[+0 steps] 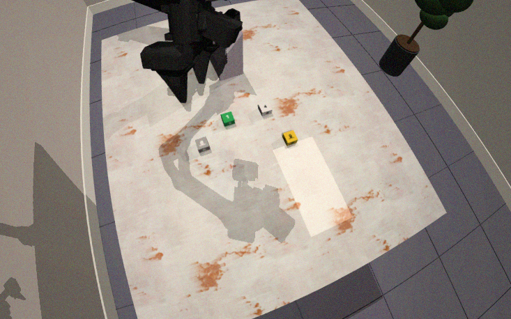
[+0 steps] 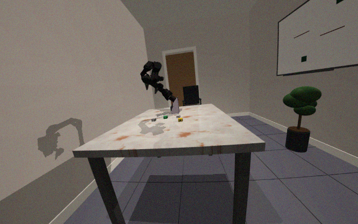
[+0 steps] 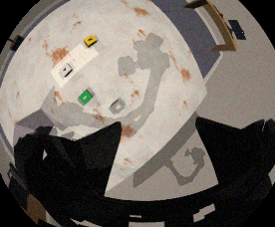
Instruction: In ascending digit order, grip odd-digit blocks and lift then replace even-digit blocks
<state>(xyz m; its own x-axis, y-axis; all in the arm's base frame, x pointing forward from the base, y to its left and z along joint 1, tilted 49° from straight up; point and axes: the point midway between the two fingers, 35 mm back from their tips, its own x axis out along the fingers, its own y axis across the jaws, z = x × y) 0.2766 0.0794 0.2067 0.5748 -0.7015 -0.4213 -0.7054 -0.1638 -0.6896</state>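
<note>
The green block lies 8 cm behind my gripper tip, 6 cm to the left of it and 23 cm below it. The rest, counted from my gripper tip: white block: 8 cm behind, 18 cm to the left, 23 cm below; then grey block: 1 cm behind, 2 cm to the right, 23 cm below; then yellow block: 3 cm ahead, 22 cm to the left, 23 cm below.
</note>
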